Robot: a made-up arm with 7 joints. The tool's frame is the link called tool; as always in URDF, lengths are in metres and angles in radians. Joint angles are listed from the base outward. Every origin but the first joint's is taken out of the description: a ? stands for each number. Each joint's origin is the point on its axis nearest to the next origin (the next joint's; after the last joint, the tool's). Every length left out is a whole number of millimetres.
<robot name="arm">
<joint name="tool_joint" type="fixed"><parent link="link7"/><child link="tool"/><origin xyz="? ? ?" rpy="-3.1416 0 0"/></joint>
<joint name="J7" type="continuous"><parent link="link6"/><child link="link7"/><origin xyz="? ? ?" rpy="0 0 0"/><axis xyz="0 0 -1"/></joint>
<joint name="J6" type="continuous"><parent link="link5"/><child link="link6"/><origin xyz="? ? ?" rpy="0 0 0"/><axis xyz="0 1 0"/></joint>
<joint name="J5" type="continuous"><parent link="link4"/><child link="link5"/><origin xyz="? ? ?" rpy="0 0 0"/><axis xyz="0 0 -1"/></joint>
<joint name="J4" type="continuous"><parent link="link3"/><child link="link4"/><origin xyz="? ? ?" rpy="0 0 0"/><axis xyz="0 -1 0"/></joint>
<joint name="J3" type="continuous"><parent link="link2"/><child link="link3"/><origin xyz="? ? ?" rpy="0 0 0"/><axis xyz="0 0 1"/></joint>
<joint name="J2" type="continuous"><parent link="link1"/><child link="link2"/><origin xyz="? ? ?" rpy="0 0 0"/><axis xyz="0 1 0"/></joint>
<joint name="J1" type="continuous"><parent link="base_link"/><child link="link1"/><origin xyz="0 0 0.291" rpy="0 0 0"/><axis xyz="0 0 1"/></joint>
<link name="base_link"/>
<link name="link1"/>
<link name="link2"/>
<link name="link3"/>
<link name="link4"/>
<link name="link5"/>
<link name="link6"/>
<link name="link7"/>
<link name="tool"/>
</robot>
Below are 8 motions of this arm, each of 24 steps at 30 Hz.
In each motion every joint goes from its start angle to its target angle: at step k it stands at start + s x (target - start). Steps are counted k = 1, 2, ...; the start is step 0. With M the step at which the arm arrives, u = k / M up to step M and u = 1 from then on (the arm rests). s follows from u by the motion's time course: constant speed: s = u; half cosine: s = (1 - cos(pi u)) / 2; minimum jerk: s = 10 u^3 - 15 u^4 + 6 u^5.
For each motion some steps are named. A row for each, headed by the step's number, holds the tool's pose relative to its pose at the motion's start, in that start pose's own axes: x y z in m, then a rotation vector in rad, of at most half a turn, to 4 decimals.
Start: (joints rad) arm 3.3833 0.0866 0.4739 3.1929 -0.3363 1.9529 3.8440
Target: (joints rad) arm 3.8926 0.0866 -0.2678 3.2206 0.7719 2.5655 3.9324
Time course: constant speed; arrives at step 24
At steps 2, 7, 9, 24:
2: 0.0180 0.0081 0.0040 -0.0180 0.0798 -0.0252
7: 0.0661 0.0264 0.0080 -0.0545 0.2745 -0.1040
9: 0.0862 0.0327 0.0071 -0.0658 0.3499 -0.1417
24: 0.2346 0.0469 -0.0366 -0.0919 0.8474 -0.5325

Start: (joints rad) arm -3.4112 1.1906 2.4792 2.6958 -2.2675 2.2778 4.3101
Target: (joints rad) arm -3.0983 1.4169 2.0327 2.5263 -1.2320 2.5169 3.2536
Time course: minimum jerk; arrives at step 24
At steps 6, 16, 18, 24:
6: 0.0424 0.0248 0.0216 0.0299 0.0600 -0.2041
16: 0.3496 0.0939 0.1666 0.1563 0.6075 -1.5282
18: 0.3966 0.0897 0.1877 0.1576 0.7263 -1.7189
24: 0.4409 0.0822 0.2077 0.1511 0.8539 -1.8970

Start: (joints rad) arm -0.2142 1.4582 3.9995 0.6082 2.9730 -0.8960 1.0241
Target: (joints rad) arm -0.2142 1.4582 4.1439 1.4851 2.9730 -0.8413 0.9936
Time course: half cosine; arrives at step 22
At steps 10, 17, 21, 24:
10: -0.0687 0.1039 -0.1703 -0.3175 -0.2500 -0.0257
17: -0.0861 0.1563 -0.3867 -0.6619 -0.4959 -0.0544
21: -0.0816 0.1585 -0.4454 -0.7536 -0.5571 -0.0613
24: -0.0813 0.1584 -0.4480 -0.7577 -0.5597 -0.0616

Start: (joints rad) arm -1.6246 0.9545 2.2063 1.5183 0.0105 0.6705 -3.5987
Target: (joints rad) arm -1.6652 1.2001 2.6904 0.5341 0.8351 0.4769 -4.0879
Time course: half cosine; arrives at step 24
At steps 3, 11, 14, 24:
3: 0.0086 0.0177 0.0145 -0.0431 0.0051 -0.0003
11: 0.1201 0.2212 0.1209 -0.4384 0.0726 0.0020
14: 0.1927 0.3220 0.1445 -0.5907 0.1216 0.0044
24: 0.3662 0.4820 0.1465 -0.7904 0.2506 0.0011

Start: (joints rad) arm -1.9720 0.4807 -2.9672 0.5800 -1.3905 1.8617 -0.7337
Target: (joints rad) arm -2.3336 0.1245 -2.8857 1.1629 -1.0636 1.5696 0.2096
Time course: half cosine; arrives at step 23
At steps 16, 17, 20, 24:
16: -0.0147 0.1229 0.0674 0.3487 0.2547 0.8759
17: -0.0161 0.1310 0.0736 0.3794 0.2645 0.9382
20: -0.0197 0.1489 0.0882 0.4506 0.2821 1.0775
24: -0.0211 0.1551 0.0937 0.4767 0.2869 1.1270

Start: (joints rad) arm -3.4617 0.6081 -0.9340 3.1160 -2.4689 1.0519 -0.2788
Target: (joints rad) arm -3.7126 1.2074 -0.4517 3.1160 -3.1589 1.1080 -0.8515
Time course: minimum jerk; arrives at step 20
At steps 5, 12, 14, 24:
5: 0.0325 0.0123 -0.0500 -0.0548 0.0440 -0.0786
12: 0.1692 0.0220 -0.3667 -0.3963 0.2413 -0.4928
14: 0.1895 0.0089 -0.4580 -0.4960 0.2803 -0.5929
24: 0.2023 -0.0110 -0.5557 -0.6048 0.3156 -0.6925

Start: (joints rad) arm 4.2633 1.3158 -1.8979 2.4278 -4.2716 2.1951 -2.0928
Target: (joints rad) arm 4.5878 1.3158 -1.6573 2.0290 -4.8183 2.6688 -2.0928
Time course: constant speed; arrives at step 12
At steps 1, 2, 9, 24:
1: -0.0003 -0.0079 0.0092 0.0449 0.0159 0.0220
2: -0.0006 -0.0161 0.0189 0.0913 0.0330 0.0448
9: 0.0045 -0.0837 0.0990 0.4539 0.1746 0.2234
24: 0.0123 -0.1172 0.1354 0.6289 0.2417 0.3103

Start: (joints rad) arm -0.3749 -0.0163 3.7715 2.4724 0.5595 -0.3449 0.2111
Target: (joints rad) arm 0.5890 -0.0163 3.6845 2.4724 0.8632 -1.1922 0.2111
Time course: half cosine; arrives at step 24
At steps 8, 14, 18, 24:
8: -0.0216 -0.0231 -0.0323 0.0225 0.1288 0.2707
14: -0.0564 -0.0500 -0.0931 -0.0644 0.3147 0.6644
18: -0.0785 -0.0678 -0.1355 -0.1821 0.4087 0.8735
24: -0.0922 -0.0823 -0.1659 -0.2839 0.4601 0.9957

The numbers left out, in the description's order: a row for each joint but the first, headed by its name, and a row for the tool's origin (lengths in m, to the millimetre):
tool: 0 0 0
J7: 0.119 0 -0.152
J6: 0 0 0
J5: 0.124 0 -0.546
J4: 0.072 0 0
J3: 0 0 0.243
J2: 0 0 0

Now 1 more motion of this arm.
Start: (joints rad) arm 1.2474 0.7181 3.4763 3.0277 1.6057 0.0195 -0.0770
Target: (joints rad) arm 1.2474 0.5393 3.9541 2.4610 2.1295 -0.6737 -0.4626
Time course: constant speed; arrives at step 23
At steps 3, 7, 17, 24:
3: 0.0102 0.0897 -0.0053 -0.1082 0.0851 0.0785
7: 0.0079 0.2082 -0.0273 -0.2759 0.1901 0.1700
17: -0.0723 0.4610 -0.1492 -0.7980 0.3768 0.3323
24: -0.1586 0.5587 -0.2542 -1.1650 0.4120 0.3852

